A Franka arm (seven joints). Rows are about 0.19 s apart.
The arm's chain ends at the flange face. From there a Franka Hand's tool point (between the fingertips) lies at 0.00 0.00 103.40 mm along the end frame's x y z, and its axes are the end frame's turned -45 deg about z.
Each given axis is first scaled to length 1.
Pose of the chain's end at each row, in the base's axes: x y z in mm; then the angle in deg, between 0 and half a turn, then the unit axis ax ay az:
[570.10, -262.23, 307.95, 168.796, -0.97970, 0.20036, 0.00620]
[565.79, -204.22, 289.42, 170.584, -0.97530, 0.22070, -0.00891]
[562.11, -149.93, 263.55, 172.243, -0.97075, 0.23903, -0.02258]
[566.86, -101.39, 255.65, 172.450, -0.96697, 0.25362, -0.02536]
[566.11, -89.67, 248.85, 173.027, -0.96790, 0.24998, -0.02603]
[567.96, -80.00, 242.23, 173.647, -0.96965, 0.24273, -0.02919]
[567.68, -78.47, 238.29, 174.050, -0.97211, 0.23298, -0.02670]
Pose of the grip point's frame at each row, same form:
[572.88, -242.29, 206.53, 169.380, -0.98132, -0.18971, -0.03179]
[571.31, -188.13, 187.43, 171.693, -0.98478, -0.16920, -0.03972]
[569.96, -137.49, 161.20, 173.824, -0.98750, -0.15053, -0.04677]
[575.35, -89.58, 153.28, 174.137, -0.98957, -0.13561, -0.04864]
[574.44, -78.86, 146.35, 174.699, -0.98911, -0.13934, -0.04733]
[576.57, -70.37, 139.64, 175.410, -0.98801, -0.14671, -0.04817]
[575.53, -69.33, 135.59, 175.674, -0.98665, -0.15667, -0.04453]

